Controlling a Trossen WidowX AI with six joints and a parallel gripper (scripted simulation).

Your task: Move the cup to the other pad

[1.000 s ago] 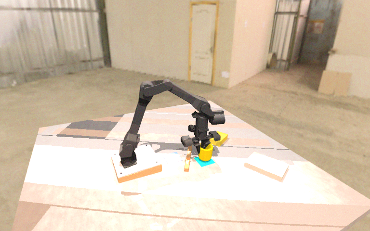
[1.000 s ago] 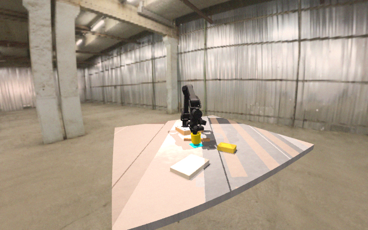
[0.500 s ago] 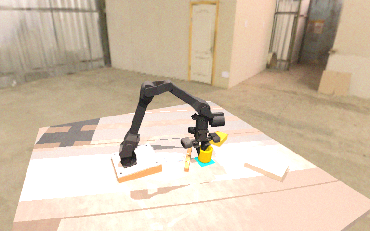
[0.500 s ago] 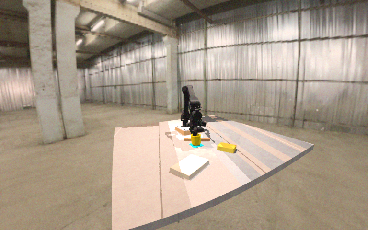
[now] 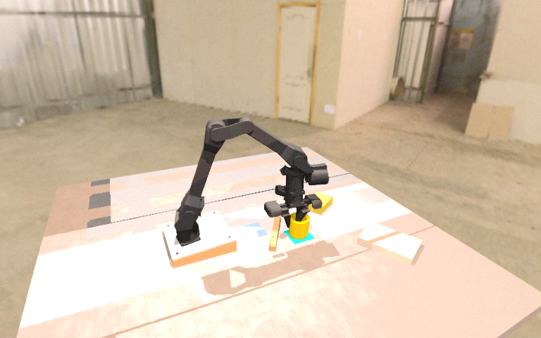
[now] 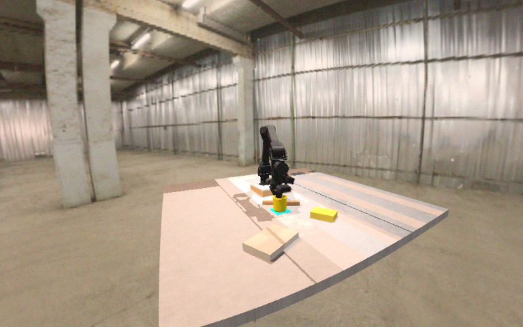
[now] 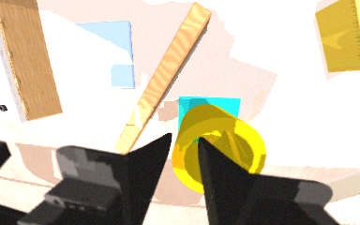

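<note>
The yellow cup is 20 mm ahead of my gripper tip and 10 mm below it. From my gripper tip the other things lie so: flat pale slab (260 mm ahead, 200 mm to the right, 30 mm below); then thin wooden bar (40 mm behind, 50 mm to the left, 40 mm below); then cyan pad (30 mm ahead, 50 mm below).
</note>
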